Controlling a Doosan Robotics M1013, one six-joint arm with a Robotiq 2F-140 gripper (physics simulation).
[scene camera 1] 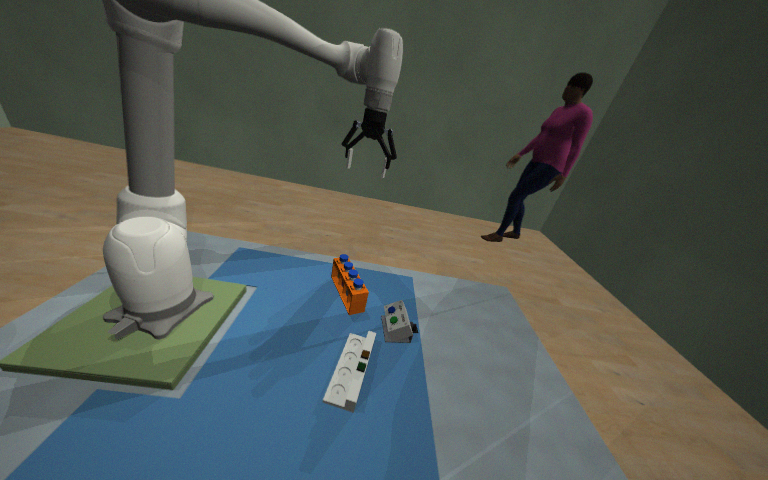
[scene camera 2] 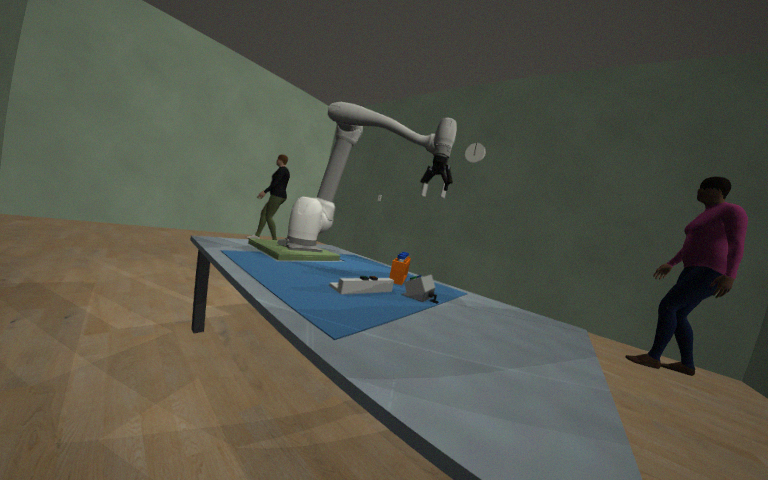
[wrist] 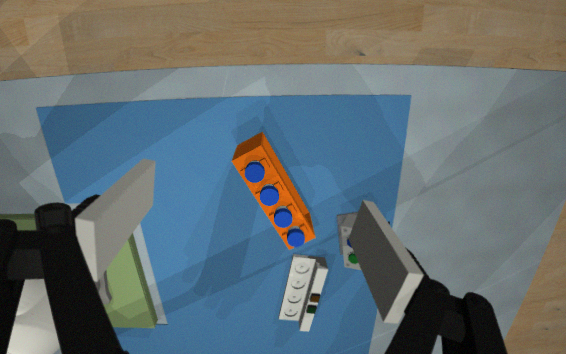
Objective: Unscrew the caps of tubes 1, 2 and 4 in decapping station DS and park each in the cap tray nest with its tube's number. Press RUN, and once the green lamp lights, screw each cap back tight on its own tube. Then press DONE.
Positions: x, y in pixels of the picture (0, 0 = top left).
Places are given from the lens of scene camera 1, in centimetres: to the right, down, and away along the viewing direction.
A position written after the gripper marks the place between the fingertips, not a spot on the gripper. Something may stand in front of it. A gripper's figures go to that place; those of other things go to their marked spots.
gripper (scene camera 1: 365, 172): -7, -25, 97
grey button box (scene camera 1: 401, 332): 6, 30, 84
